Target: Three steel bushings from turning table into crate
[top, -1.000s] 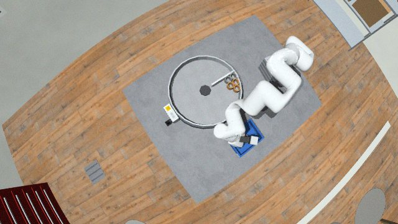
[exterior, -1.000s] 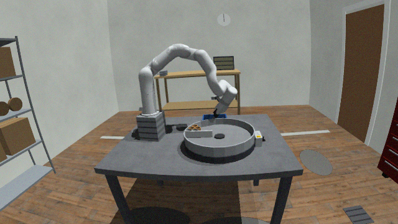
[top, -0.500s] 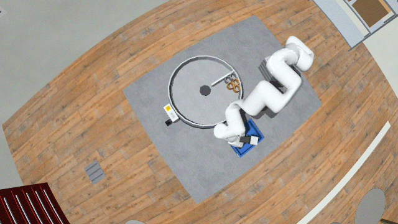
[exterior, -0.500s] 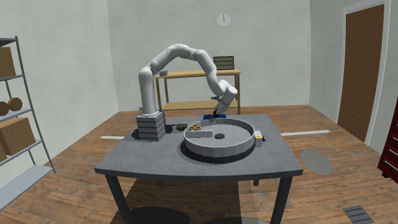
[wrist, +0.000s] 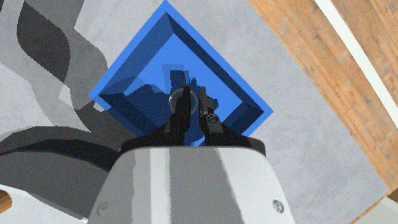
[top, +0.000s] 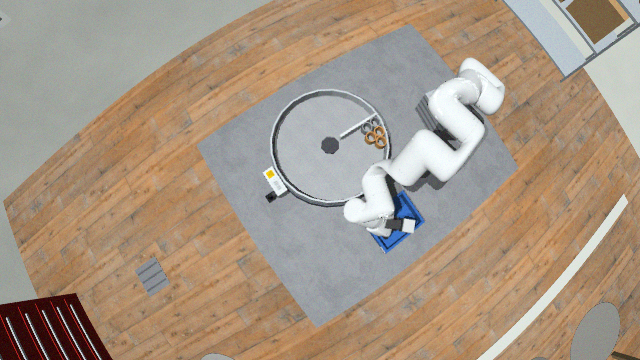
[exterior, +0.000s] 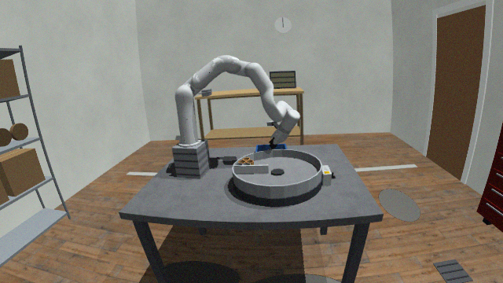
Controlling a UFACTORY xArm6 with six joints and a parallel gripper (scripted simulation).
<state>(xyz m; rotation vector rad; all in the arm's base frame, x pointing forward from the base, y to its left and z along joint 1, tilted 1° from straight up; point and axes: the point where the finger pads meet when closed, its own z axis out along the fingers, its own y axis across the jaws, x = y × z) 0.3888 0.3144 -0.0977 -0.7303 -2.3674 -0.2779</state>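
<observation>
My gripper is now 40 mm above the blue crate, 10 mm to the left of it and 10 mm past it. The rest, counted from my hand: round turning table: 360 mm to the right, 90 mm ahead, 10 mm below.
</observation>
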